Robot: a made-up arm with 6 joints.
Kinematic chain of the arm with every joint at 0, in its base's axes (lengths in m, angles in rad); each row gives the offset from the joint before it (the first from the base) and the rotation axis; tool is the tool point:
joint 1: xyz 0 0 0.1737 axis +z
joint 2: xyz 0 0 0 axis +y
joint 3: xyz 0 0 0.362 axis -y
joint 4: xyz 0 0 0 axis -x
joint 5: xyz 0.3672 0 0 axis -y
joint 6: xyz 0 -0.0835 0 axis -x
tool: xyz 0 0 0
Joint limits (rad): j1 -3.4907..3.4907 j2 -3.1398..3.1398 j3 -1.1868..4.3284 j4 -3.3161..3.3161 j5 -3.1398..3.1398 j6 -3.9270..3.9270
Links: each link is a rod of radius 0.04 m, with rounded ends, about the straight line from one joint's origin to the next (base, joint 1, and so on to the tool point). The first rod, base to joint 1, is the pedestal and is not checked.
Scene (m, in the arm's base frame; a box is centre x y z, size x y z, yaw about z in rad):
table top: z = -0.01
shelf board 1: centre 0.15 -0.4 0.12 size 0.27 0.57 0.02 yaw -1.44
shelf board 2: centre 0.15 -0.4 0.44 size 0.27 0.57 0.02 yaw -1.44
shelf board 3: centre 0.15 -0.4 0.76 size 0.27 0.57 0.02 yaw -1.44
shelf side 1: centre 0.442 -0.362 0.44 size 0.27 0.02 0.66 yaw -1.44
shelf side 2: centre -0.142 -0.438 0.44 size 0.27 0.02 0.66 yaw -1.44
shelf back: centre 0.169 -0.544 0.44 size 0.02 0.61 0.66 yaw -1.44
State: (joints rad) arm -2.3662 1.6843 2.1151 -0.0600 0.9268 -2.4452
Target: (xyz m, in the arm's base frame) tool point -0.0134 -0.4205 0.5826
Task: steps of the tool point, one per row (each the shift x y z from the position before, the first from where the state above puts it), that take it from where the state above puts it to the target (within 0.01 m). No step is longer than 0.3 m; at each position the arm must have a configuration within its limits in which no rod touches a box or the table.
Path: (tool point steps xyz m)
1: 0.0324 0.0411 0.2100
2: 0.0837 0.0852 0.1849
3: 0.1277 0.1194 0.1377
4: 0.1582 0.1389 0.0738
5: 0.1712 0.1416 0.0014
6: 0.1647 0.1275 -0.0700
7: 0.1397 0.0990 -0.1317
8: -0.2607 -0.1162 0.0756
9: -0.1273 -0.2159 -0.0448
10: 0.0214 -0.1815 -0.1358
11: 0.0144 -0.1134 0.0185
12: 0.0162 -0.1189 -0.0185

